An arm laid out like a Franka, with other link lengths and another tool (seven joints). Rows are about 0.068 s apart.
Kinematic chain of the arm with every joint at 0, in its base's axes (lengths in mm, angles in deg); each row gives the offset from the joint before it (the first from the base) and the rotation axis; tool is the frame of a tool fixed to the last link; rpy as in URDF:
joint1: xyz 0 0 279.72 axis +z
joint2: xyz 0 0 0 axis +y
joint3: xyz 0 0 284.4 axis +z
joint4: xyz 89.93 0 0 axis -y
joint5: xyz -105.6 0 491.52 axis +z
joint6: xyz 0 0 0 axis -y
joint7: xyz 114.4 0 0 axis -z
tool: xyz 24 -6 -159 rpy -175.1 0 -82.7
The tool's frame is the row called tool.
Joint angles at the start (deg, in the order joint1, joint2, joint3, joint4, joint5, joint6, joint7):
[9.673 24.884 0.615 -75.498 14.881 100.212 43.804]
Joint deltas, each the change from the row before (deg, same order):
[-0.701 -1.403 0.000 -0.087 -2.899 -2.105 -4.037]
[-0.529 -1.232 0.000 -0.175 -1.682 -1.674 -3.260]
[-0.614 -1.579 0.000 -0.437 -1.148 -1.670 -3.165]
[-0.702 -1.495 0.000 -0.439 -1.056 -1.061 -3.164]
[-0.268 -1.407 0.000 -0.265 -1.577 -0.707 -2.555]
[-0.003 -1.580 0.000 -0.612 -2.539 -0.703 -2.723]
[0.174 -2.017 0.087 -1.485 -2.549 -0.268 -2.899]
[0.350 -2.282 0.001 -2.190 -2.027 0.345 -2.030]
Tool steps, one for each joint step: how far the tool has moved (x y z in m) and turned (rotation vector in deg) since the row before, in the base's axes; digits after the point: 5 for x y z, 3 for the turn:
[-0.00393 -0.01575 0.01439 -2.687 -0.687 4.206]
[-0.00430 -0.01089 0.01202 -1.535 -0.306 3.245]
[-0.00598 -0.01105 0.01405 -1.003 -0.196 2.939]
[-0.00443 -0.01200 0.01398 -0.856 -0.619 2.703]
[-0.00415 -0.00748 0.01523 -1.379 -0.965 2.501]
[-0.00562 -0.00651 0.01381 -2.382 -0.842 2.961]
[-0.00760 -0.00328 0.01125 -2.403 -0.733 3.323]
[-0.00846 -0.00098 0.00830 -1.936 -0.730 2.494]

